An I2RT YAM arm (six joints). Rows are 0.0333 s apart.
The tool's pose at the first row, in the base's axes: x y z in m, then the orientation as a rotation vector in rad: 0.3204, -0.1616, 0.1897, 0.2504, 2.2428, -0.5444
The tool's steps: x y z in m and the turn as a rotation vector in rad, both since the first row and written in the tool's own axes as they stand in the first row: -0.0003, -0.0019, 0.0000, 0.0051, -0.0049, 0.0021; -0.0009, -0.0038, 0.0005, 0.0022, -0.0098, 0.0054; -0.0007, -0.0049, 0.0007, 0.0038, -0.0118, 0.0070; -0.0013, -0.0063, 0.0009, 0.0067, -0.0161, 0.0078; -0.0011, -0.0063, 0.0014, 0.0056, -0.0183, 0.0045; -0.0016, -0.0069, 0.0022, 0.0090, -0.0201, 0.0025; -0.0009, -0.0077, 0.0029, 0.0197, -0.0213, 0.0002; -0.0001, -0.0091, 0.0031, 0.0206, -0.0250, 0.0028; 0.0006, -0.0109, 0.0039, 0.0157, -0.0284, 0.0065; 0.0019, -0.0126, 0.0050, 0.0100, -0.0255, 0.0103; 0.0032, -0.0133, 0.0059, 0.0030, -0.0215, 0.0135; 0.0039, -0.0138, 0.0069, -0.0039, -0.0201, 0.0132; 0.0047, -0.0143, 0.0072, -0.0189, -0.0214, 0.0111
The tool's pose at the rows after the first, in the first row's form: 0.3199, -0.1633, 0.1905, 0.2537, 2.2364, -0.5491; 0.3200, -0.1652, 0.1912, 0.2543, 2.2316, -0.5441; 0.3196, -0.1663, 0.1913, 0.2563, 2.2289, -0.5451; 0.3197, -0.1676, 0.1920, 0.2572, 2.2239, -0.5480; 0.3199, -0.1678, 0.1916, 0.2523, 2.2228, -0.5486; 0.3205, -0.1687, 0.1917, 0.2512, 2.2208, -0.5535; 0.3203, -0.1698, 0.1910, 0.2537, 2.2177, -0.5668; 0.3194, -0.1711, 0.1907, 0.2559, 2.2133, -0.5664; 0.3188, -0.1731, 0.1902, 0.2564, 2.2103, -0.5590; 0.3181, -0.1751, 0.1891, 0.2586, 2.2135, -0.5505; 0.3176, -0.1761, 0.1878, 0.2599, 2.2181, -0.5409; 0.3176, -0.1770, 0.1869, 0.2565, 2.2211, -0.5332; 0.3171, -0.1776, 0.1863, 0.2461, 2.2235, -0.5174
